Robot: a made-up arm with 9 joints.
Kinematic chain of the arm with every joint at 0, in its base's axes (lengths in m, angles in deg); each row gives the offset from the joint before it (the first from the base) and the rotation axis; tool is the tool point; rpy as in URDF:
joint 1: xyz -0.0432 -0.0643 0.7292 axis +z
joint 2: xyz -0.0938 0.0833 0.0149 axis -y
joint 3: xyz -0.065 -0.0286 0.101 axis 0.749 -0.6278 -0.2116
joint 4: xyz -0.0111 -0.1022 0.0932 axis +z
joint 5: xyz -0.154 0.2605 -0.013 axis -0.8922 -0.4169 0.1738
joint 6: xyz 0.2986 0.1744 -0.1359 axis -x
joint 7: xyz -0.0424 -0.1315 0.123 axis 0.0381 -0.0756 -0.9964
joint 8: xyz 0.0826 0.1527 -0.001 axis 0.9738 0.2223 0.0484
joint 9: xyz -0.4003 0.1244 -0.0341 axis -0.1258 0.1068 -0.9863
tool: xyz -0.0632 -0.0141 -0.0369 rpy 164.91 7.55 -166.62
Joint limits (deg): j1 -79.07..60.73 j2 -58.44..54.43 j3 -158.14..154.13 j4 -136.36..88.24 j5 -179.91..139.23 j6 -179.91..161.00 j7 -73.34..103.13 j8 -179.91..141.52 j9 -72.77..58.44
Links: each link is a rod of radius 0.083 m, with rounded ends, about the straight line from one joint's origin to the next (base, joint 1, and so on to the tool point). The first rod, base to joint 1, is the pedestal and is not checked.
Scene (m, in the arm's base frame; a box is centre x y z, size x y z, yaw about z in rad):
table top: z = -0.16
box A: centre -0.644 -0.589 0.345 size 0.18 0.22 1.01 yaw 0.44
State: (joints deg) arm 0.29 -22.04 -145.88 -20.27 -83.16 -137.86 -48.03 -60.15 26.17
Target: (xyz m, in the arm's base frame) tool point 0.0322 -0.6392 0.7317
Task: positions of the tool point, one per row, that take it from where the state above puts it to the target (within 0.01 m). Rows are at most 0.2 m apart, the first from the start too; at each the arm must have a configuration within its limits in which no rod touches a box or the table.
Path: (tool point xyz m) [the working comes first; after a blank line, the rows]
Joints at the target: 60.73 -40.00 -158.14 -78.58 -23.59 -130.21 -15.45 -45.58 18.14
Straight joint move there: touches box A.

1: -0.7343 0.0841 0.4789
2: -0.6829 0.0289 0.4185
3: -0.6100 -0.0289 0.3535
4: -0.5165 -0.0889 0.2941
5: -0.4074 -0.1523 0.2510
6: -0.2905 -0.2198 0.2330
7: -0.3338 -0.2896 0.2886
8: -0.3409 -0.3861 0.3592
9: -0.3023 -0.4894 0.4423
10: -0.2188 -0.5774 0.5344
11: -0.1014 -0.6312 0.6321
12: 0.0322 -0.6392 0.7317

